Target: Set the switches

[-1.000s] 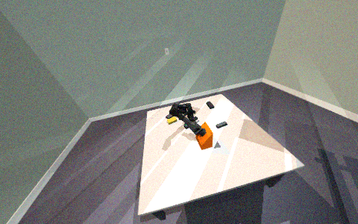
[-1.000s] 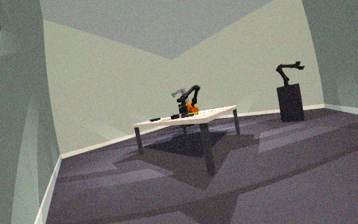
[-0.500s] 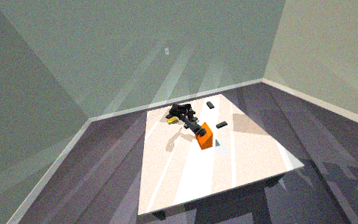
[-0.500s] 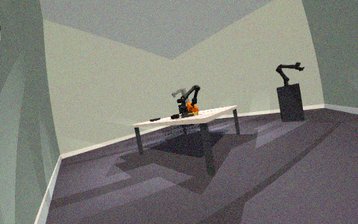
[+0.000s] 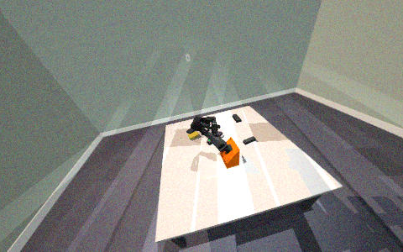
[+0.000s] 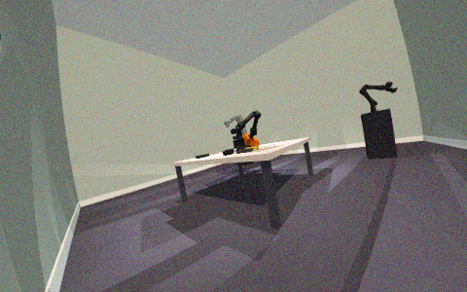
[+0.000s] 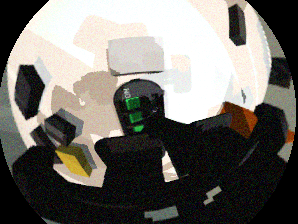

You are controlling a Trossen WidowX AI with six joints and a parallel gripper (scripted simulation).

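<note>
Right now the grey box is 70 mm to the right of my gripper tip, 50 mm ahead of it and 40 mm below it. Also, from my gripper tip: yellow block (240 mm to the left, 150 mm ahead, 30 mm below).
</note>
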